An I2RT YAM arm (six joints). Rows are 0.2 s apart.
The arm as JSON. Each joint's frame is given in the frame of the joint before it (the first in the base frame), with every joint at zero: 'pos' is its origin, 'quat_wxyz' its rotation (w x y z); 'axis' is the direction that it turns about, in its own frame. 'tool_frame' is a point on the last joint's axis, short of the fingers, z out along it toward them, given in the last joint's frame.
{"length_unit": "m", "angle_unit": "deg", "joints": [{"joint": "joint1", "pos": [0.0, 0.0, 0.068], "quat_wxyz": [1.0, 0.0, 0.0, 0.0], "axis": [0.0, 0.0, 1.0]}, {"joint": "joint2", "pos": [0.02, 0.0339, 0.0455], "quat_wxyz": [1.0, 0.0, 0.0, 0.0], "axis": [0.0, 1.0, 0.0]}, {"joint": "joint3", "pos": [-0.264, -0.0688, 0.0], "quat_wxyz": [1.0, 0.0, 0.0, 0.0], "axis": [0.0, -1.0, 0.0]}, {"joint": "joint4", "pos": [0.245, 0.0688, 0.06], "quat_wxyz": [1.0, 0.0, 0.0, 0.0], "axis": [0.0, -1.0, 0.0]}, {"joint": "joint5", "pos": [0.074, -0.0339, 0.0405], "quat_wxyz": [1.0, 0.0, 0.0, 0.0], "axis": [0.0, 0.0, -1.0]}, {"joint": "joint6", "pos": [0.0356, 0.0, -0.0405], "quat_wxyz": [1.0, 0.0, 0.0, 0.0], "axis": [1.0, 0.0, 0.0]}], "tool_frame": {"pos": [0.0, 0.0, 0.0], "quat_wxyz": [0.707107, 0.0, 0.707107, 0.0]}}
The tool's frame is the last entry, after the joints.
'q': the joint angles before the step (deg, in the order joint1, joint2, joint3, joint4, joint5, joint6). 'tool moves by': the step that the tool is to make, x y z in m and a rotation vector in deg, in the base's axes. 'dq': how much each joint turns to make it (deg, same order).
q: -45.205 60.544 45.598 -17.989 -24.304 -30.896
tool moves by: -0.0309 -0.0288 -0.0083 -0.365 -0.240 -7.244
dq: -10.860 0.321 -1.641 1.419 -3.001 -2.242
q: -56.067 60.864 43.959 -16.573 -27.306 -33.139
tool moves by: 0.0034 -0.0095 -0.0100 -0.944 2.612 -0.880
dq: -0.328 2.950 -0.135 1.470 1.975 -2.138
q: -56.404 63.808 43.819 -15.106 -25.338 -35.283
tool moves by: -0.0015 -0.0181 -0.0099 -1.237 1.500 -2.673
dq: -2.355 3.893 0.116 3.378 1.375 -1.530
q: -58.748 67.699 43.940 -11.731 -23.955 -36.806
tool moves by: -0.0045 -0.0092 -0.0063 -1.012 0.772 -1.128
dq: -1.889 1.646 -0.404 1.914 0.066 -1.532
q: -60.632 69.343 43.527 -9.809 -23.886 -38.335
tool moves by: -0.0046 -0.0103 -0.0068 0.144 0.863 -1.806
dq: -1.906 2.135 0.075 1.251 0.325 -0.674
